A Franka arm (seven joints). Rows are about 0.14 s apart.
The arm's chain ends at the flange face. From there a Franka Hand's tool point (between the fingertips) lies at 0.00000 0.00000 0.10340 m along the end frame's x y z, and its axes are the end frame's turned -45 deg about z.
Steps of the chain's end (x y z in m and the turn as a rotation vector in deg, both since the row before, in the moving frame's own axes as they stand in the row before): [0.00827, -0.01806, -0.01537, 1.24, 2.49, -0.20]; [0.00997, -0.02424, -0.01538, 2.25, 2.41, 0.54]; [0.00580, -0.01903, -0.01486, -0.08, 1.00, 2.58]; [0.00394, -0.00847, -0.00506, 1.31, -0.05, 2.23]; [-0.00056, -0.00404, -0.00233, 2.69, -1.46, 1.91]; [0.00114, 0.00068, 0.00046, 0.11, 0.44, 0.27]
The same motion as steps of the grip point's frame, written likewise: [0.02338, -0.00534, -0.01549, -0.88, 2.64, -0.20]; [0.03013, -0.00986, -0.01555, -0.11, 3.30, 0.54]; [0.01870, -0.00795, -0.01488, -0.76, 0.65, 2.58]; [0.01042, -0.00491, -0.00509, 0.96, 0.89, 2.23]; [0.00412, -0.00852, -0.00248, 2.93, 0.87, 1.91]; [0.00103, 0.00171, 0.00046, -0.23, 0.39, 0.27]
